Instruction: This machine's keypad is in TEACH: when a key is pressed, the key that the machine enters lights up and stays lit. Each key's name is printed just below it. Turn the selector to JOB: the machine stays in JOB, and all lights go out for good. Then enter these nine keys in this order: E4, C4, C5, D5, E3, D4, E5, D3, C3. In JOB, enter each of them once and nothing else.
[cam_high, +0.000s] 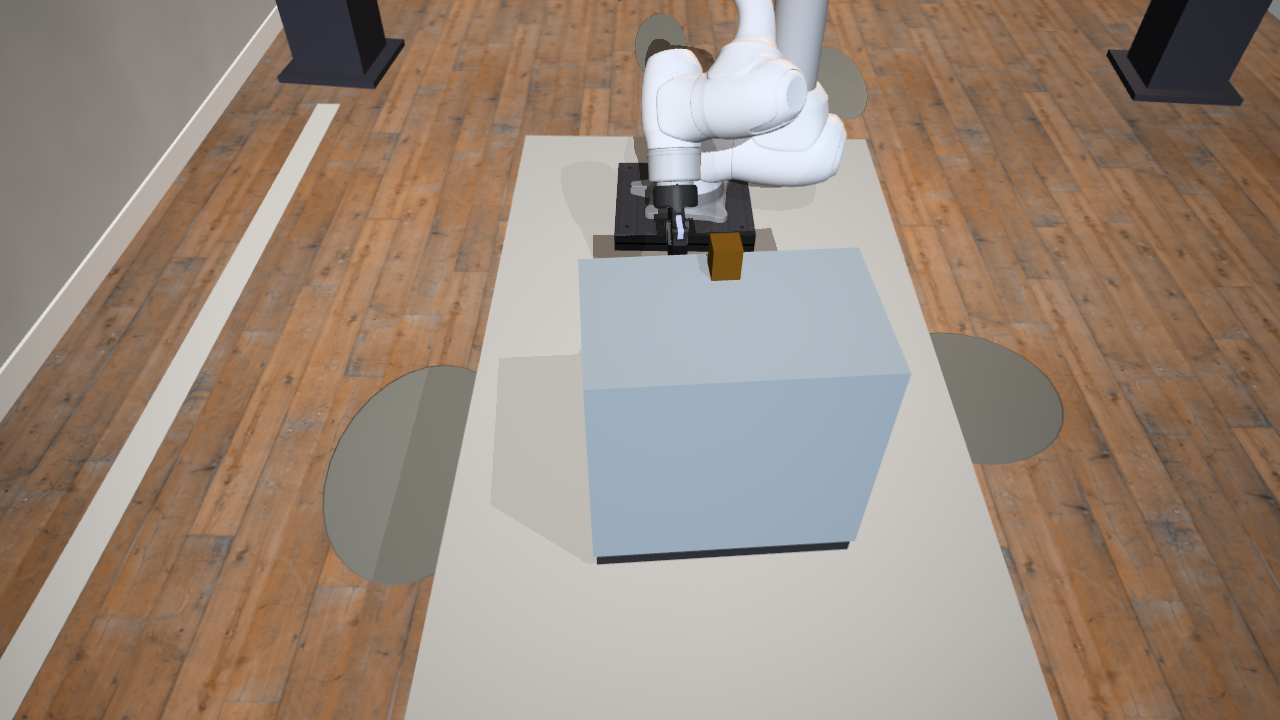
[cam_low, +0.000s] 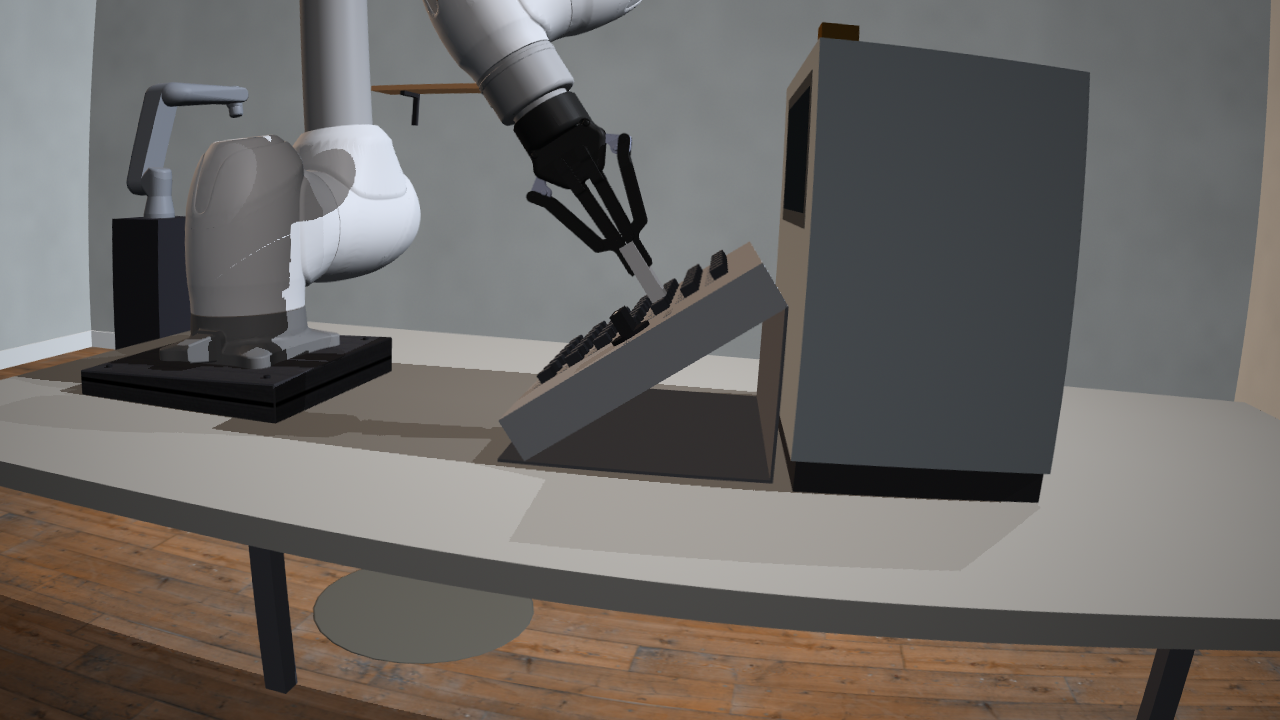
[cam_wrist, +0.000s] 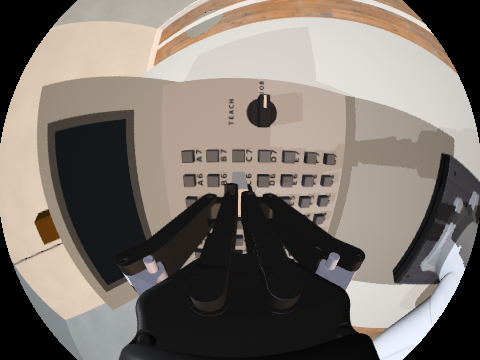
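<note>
Right now the key is 5 cm behind my hand, 9 cm to the left of it and 7 cm below it. The rest, counted from my hand: black selector knob (1 cm ahead, 10 cm to the right, 4 cm below); sloped keypad panel (2 cm ahead, 2 cm to the left, 9 cm below).
</note>
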